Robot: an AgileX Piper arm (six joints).
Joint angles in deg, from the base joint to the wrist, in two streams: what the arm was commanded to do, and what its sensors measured. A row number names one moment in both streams.
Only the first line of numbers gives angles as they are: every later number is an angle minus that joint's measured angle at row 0.
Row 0, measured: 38.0, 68.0, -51.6, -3.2, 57.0, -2.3
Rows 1 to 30, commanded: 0.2, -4.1, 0.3, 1.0, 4.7, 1.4; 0.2, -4.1, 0.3, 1.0, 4.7, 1.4; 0.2, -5.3, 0.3, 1.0, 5.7, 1.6; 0.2, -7.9, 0.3, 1.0, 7.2, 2.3; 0.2, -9.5, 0.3, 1.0, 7.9, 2.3; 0.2, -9.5, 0.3, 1.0, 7.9, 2.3; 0.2, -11.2, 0.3, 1.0, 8.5, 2.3; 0.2, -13.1, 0.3, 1.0, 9.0, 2.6; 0.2, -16.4, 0.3, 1.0, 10.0, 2.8; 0.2, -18.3, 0.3, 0.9, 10.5, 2.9; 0.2, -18.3, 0.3, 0.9, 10.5, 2.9; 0.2, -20.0, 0.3, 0.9, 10.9, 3.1; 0.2, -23.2, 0.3, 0.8, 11.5, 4.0; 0.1, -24.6, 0.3, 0.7, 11.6, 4.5; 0.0, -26.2, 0.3, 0.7, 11.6, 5.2; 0.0, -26.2, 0.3, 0.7, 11.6, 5.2; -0.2, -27.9, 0.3, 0.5, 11.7, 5.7; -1.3, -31.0, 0.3, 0.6, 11.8, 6.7; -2.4, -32.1, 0.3, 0.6, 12.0, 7.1; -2.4, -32.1, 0.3, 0.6, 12.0, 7.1; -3.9, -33.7, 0.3, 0.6, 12.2, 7.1; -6.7, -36.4, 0.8, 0.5, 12.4, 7.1; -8.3, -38.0, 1.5, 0.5, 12.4, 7.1; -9.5, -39.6, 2.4, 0.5, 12.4, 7.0; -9.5, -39.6, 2.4, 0.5, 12.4, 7.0; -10.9, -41.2, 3.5, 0.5, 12.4, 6.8; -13.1, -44.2, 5.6, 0.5, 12.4, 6.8; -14.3, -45.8, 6.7, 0.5, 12.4, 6.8; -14.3, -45.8, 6.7, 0.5, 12.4, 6.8; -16.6, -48.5, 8.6, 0.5, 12.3, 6.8
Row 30, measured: -13.6, -45.1, 6.1, 0.4, 12.1, 6.8
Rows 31 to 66, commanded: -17.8, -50.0, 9.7, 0.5, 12.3, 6.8; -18.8, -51.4, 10.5, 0.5, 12.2, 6.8; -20.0, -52.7, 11.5, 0.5, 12.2, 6.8; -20.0, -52.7, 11.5, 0.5, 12.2, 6.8; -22.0, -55.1, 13.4, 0.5, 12.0, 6.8; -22.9, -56.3, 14.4, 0.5, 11.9, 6.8; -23.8, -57.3, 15.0, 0.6, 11.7, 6.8; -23.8, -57.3, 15.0, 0.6, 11.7, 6.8; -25.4, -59.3, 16.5, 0.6, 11.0, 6.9; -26.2, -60.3, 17.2, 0.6, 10.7, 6.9; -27.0, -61.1, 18.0, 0.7, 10.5, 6.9; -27.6, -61.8, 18.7, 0.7, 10.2, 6.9; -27.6, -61.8, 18.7, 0.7, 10.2, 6.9; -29.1, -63.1, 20.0, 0.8, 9.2, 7.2; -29.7, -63.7, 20.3, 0.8, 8.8, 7.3; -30.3, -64.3, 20.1, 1.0, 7.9, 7.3; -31.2, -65.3, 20.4, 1.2, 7.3, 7.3; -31.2, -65.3, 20.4, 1.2, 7.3, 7.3; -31.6, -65.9, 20.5, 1.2, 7.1, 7.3; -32.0, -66.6, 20.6, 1.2, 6.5, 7.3; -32.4, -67.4, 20.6, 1.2, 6.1, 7.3; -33.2, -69.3, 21.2, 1.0, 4.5, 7.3; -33.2, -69.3, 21.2, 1.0, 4.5, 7.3; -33.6, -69.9, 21.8, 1.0, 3.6, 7.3; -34.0, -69.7, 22.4, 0.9, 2.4, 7.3; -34.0, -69.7, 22.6, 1.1, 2.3, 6.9; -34.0, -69.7, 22.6, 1.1, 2.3, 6.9; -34.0, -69.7, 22.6, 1.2, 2.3, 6.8; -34.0, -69.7, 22.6, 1.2, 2.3, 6.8; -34.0, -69.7, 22.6, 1.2, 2.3, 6.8; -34.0, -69.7, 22.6, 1.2, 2.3, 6.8; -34.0, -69.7, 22.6, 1.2, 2.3, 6.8; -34.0, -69.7, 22.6, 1.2, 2.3, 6.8; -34.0, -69.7, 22.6, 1.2, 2.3, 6.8; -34.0, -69.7, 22.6, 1.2, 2.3, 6.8; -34.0, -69.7, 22.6, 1.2, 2.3, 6.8
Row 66, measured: -33.9, -68.2, 22.6, 1.3, 2.6, 6.9
